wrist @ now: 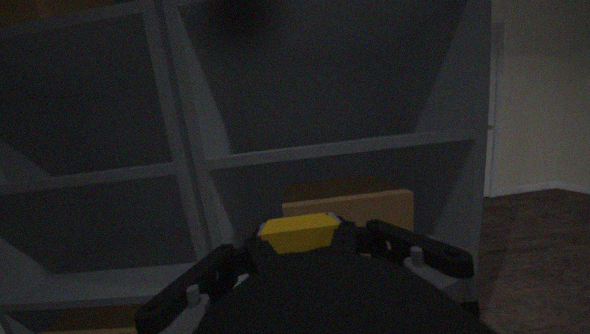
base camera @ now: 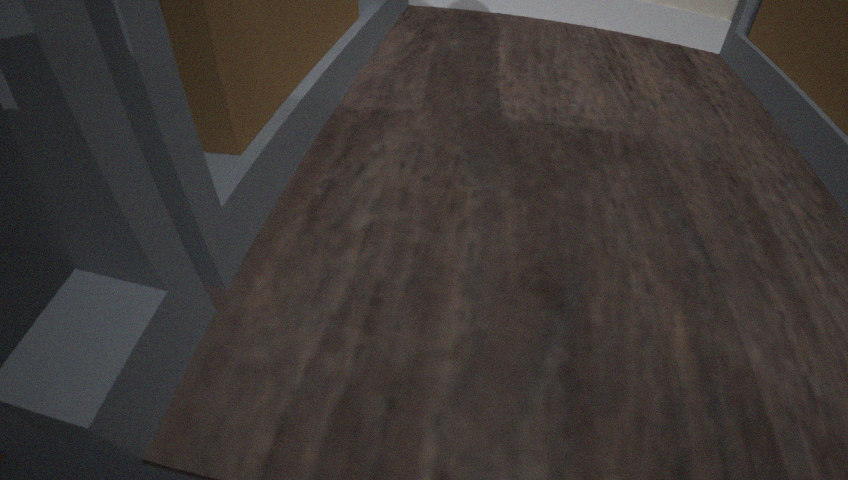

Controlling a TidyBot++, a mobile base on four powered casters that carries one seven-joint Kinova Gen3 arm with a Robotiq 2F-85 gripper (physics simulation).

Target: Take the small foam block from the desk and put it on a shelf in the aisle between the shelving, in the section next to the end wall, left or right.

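Frame: origin at the arm's base, x right, y ahead, z up, level; metres.
Seen in the pictures: gripper, fingertip midpoint: point(wrist: 298, 227).
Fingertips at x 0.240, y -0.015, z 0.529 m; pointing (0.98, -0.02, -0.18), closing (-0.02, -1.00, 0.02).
Pixels of each thing's top centre, then the offset from my fingertips to it. Level surfaces: height alone.
- small yellow foam block, middle of its top: point(wrist: 298, 221) dz +0.021, dx -0.029, dy +0.001 m
- box, middle of its top: point(wrist: 116, 302) dz -0.579, dx +0.569, dy +0.914 m
- Wooden floor, its level: dz -0.926 m
The small yellow foam block point(wrist: 301, 233) is held between the fingertips of my gripper point(wrist: 298, 227) in the wrist view, low in the middle. My gripper is shut on it. Behind the block stands grey shelving point(wrist: 345, 146) with a board running across above the block's level. The wrist view looks at a section at the end of this shelving, with an upright side panel on its right. The gripper does not show in the base camera view. In that view the aisle runs between shelving on the left point(base camera: 297, 113) and on the right point(base camera: 779, 101), up to the end wall point(base camera: 571, 20).
A brown box point(wrist: 385, 205) stands in the lower compartment behind the block. Another box point(wrist: 100, 317) shows at the bottom left. Brown boxes point(base camera: 279, 65) point(base camera: 803, 53) stand in the shelving on both sides of the aisle. Wooden floor point(base camera: 505, 267) point(wrist: 540, 260) runs between and beyond the shelving.
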